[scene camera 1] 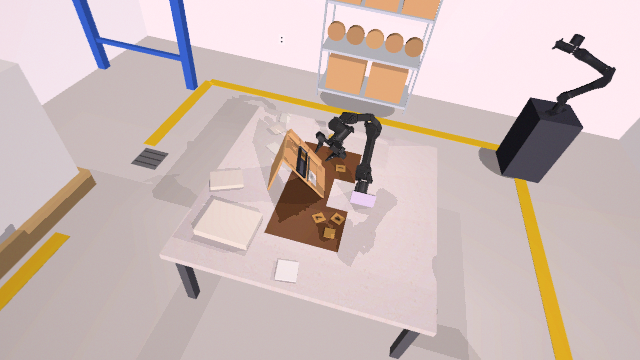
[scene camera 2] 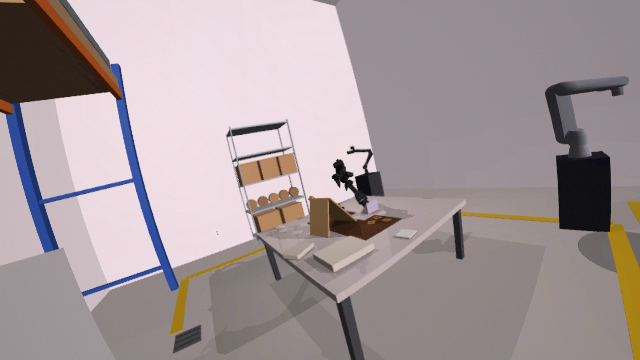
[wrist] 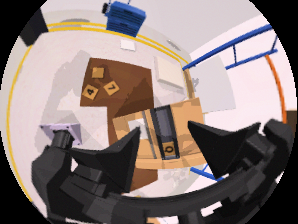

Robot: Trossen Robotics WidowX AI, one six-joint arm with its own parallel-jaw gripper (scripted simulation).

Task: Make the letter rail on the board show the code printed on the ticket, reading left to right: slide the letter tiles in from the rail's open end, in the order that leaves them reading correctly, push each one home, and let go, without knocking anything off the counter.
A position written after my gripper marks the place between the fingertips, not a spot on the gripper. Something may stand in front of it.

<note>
My gripper [wrist: 164, 127] is open, with nothing in its grasp. Further things: a wooden board [scene camera 1: 290, 150] and a brown mat [scene camera 1: 292, 219].
The wooden board shows as well in scene camera 2 [scene camera 2: 320, 208] and in the wrist view [wrist: 165, 124]. The brown mat also shows in scene camera 2 [scene camera 2: 359, 229] and in the wrist view [wrist: 135, 95].
</note>
